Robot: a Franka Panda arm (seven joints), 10 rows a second.
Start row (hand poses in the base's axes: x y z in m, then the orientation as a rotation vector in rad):
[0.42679 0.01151 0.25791 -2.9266 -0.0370 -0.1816]
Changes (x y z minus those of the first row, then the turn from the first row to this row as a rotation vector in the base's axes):
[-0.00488 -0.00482 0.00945 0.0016 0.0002 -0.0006]
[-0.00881 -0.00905 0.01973 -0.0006 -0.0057 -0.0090]
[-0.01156 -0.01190 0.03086 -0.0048 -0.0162 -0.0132]
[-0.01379 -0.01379 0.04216 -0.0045 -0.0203 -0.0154]
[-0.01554 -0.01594 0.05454 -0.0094 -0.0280 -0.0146]
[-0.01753 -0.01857 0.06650 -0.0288 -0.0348 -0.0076]
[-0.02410 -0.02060 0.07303 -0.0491 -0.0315 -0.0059]
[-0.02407 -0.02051 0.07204 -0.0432 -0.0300 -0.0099]
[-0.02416 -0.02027 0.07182 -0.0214 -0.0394 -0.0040]
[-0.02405 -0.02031 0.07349 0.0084 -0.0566 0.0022]
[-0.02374 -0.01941 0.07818 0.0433 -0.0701 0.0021]
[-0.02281 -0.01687 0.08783 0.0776 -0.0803 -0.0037]
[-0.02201 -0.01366 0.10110 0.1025 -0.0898 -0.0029]
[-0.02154 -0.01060 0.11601 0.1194 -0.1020 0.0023]
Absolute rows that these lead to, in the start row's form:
[0.42191 0.00669 0.26736 -2.9251 -0.0359 -0.1813]
[0.41798 0.00246 0.27764 -2.9273 -0.0248 -0.1914]
[0.41523 -0.00039 0.28877 -2.9309 -0.0206 -0.2076]
[0.41300 -0.00228 0.30007 -2.9303 -0.0180 -0.2139]
[0.41125 -0.00443 0.31245 -2.9344 -0.0209 -0.2253]
[0.40926 -0.00706 0.32441 -2.9526 -0.0341 -0.2351]
[0.40269 -0.00909 0.33094 -2.9730 -0.0382 -0.2309]
[0.40272 -0.00900 0.32995 -2.9676 -0.0314 -0.2291]
[0.40263 -0.00876 0.32973 -2.9445 -0.0394 -0.2410]
[0.40274 -0.00880 0.33140 -2.9124 -0.0480 -0.2636]
[0.40305 -0.00790 0.33609 -2.8761 -0.0463 -0.2811]
[0.40398 -0.00536 0.34574 -2.8410 -0.0361 -0.2944]
[0.40478 -0.00215 0.35901 -2.8149 -0.0361 -0.3060]
[0.40525 0.00091 0.37392 -2.7961 -0.0436 -0.3212]

